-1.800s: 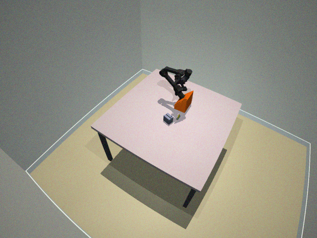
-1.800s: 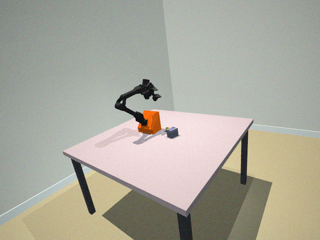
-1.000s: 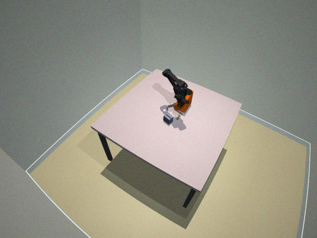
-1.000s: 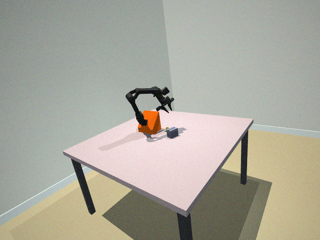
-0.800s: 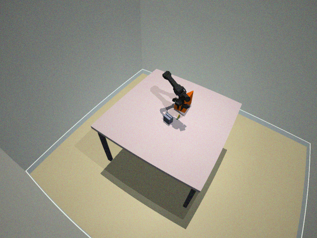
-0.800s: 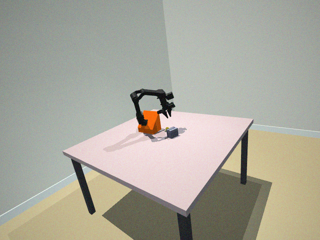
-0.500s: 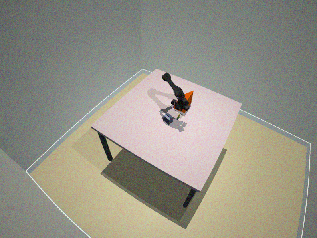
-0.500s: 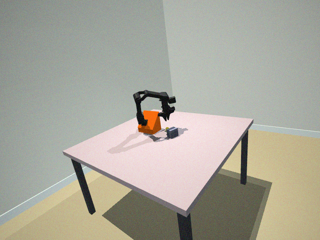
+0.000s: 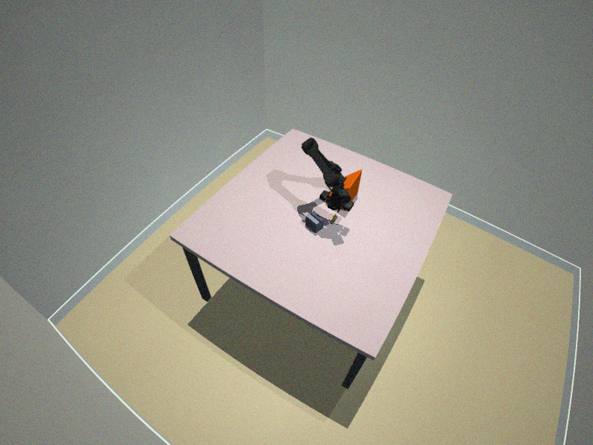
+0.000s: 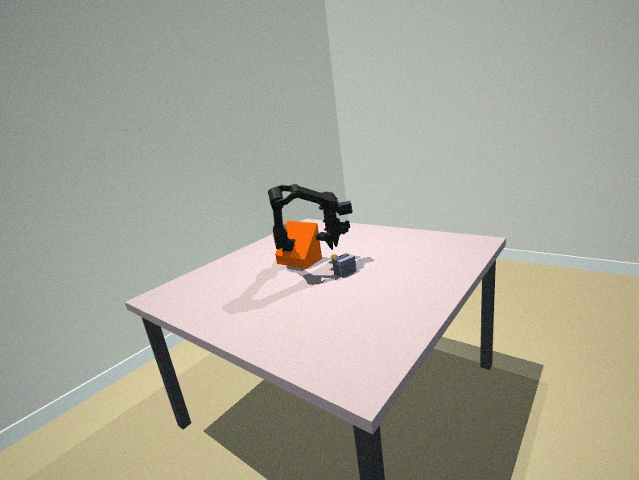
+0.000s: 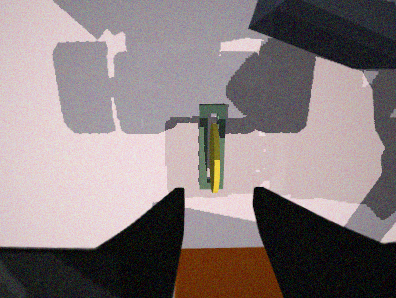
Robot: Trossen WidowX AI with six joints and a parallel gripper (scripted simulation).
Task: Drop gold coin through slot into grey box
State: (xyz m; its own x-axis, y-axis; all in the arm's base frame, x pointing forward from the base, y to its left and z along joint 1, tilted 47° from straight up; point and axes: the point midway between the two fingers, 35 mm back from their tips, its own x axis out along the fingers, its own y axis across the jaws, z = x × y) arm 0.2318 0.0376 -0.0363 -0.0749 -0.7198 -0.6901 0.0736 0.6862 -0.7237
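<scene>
My gripper tip is 5 cm above the thin gold coin.
</scene>
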